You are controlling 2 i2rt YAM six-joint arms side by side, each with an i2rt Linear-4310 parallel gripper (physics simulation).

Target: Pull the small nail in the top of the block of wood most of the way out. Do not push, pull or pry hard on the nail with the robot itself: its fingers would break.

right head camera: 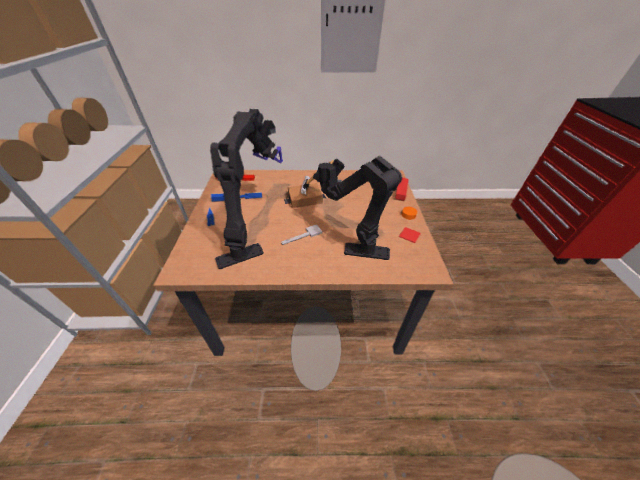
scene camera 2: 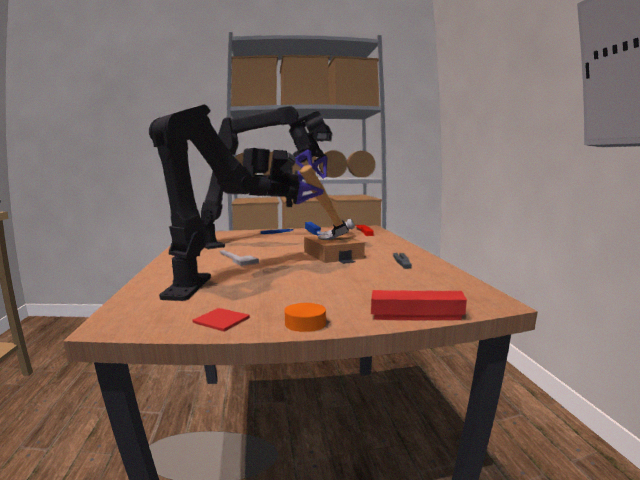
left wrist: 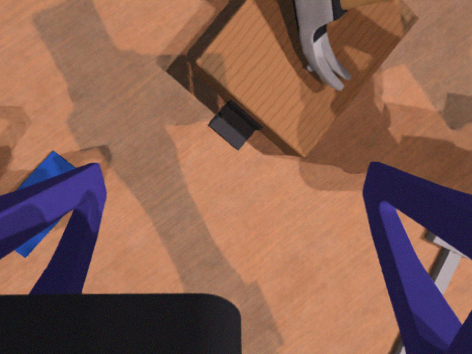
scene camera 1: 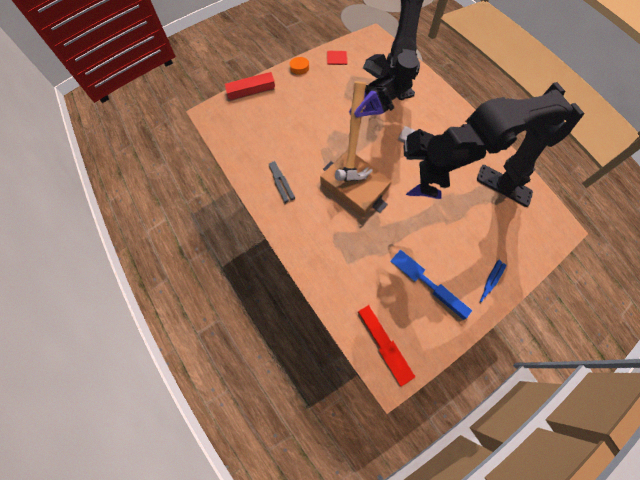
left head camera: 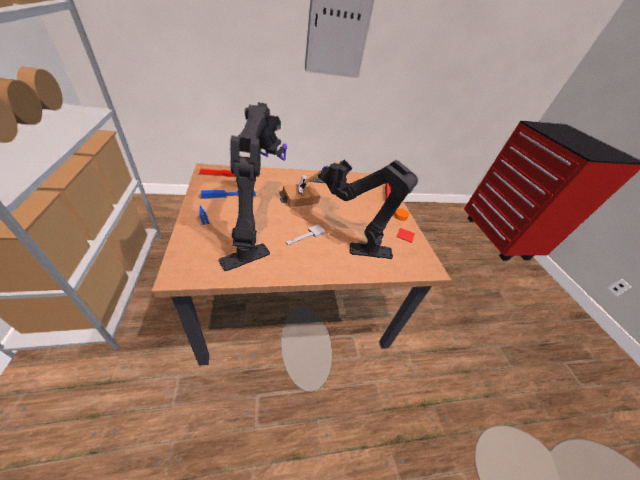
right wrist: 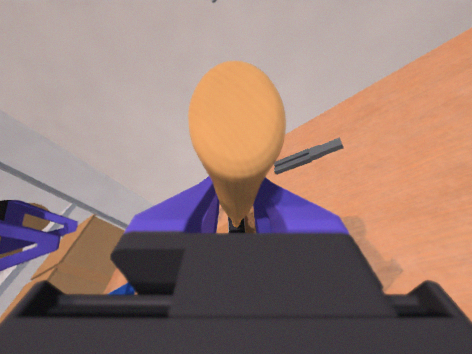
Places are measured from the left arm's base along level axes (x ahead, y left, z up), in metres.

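Where they show: left gripper, fingertip midpoint: [right head camera: 274,160] [scene camera 2: 318,175] [left wrist: 234,177] [scene camera 1: 407,175] [left head camera: 276,158] [right wrist: 69,232]; right gripper, fingertip midpoint: [scene camera 2: 322,189] [scene camera 1: 352,114] [left head camera: 325,169]; left arm's base at its link origin: [right head camera: 240,256] [scene camera 2: 207,244] [scene camera 1: 504,186] [left head camera: 245,257]; right arm's base at its link origin: [right head camera: 366,251] [scene camera 2: 187,287] [left head camera: 370,251].
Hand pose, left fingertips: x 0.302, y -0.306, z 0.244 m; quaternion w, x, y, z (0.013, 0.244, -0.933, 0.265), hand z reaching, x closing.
Each offset is from my left fingertips to the top centre of the thing. "spot": to the spot under its first point.
The wooden block {dx -0.043, dy -0.136, dz -0.182 m} [left head camera: 305,199] [scene camera 1: 370,192] [scene camera 2: 323,250] [left wrist: 260,75] sits on the table between dark brackets. A claw hammer [scene camera 1: 354,139] [scene camera 2: 328,204] [left wrist: 315,30] rests its head on the block top, its wooden handle slanting up. My right gripper [scene camera 1: 362,105] [scene camera 2: 311,189] is shut on this handle, whose end fills the middle of the right wrist view. A tiny pale bit, perhaps the nail {dx -0.052, dy -0.111, dz -0.182 m} [left wrist: 309,68], shows beside the curved claw; its height is too small to tell. My left gripper [left head camera: 273,152] [left wrist: 234,177] is open and empty, above the table beside the block.
Grey pliers {dx +0.052, dy -0.344, dz -0.230 m} [scene camera 1: 281,181] lie beyond the block. A blue tool {dx +0.134, dy +0.195, dz -0.207 m} [scene camera 1: 431,284], a red tool {dx +0.342, dy +0.151, dz -0.224 m} [scene camera 1: 386,345] and blue tweezers {dx +0.037, dy +0.362, dz -0.232 m} [scene camera 1: 493,280] lie toward one end. A red box {dx -0.236, dy -0.657, dz -0.203 m} [scene camera 2: 417,304], orange disc {dx -0.419, dy -0.554, dz -0.216 m} [scene camera 2: 305,317] and red square {spot: dx -0.543, dy -0.461, dz -0.237 m} [scene camera 2: 221,318] lie at the other. A grey spatula {dx -0.309, dy +0.013, dz -0.231 m} [left head camera: 305,237] lies between the arm bases.
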